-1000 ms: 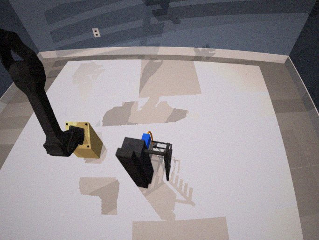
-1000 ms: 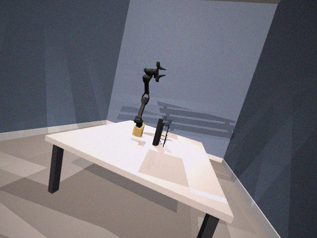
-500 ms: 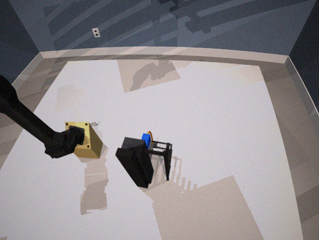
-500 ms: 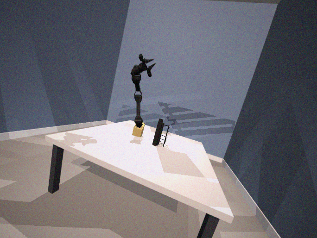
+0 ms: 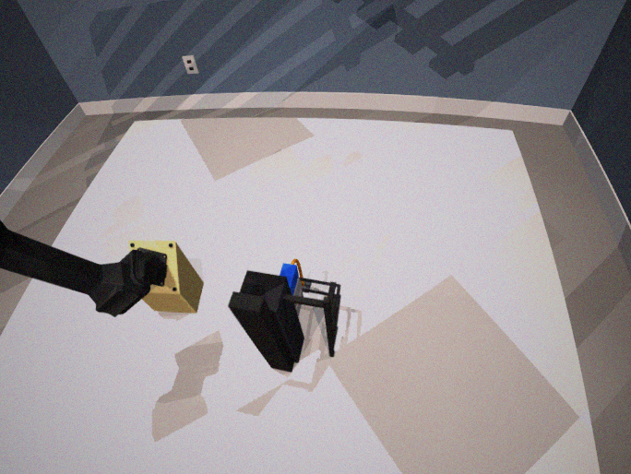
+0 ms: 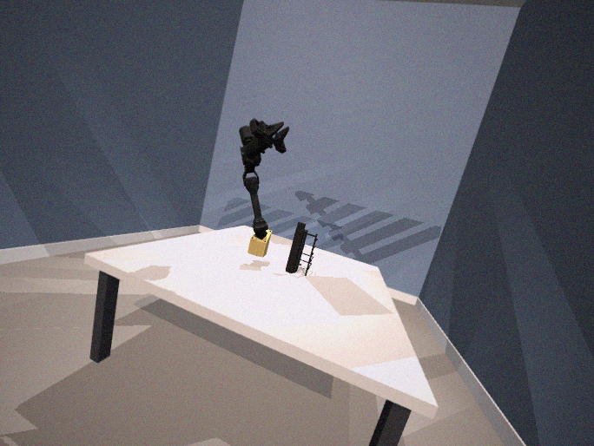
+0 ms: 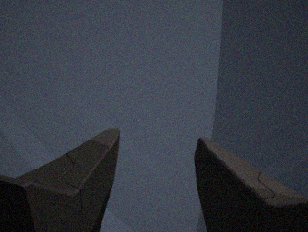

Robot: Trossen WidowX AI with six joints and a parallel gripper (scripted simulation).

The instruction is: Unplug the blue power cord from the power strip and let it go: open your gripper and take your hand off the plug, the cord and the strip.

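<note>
My gripper tip is now 530 mm above the blue plug, 440 mm to the right of it and 70 mm short of it.
</note>
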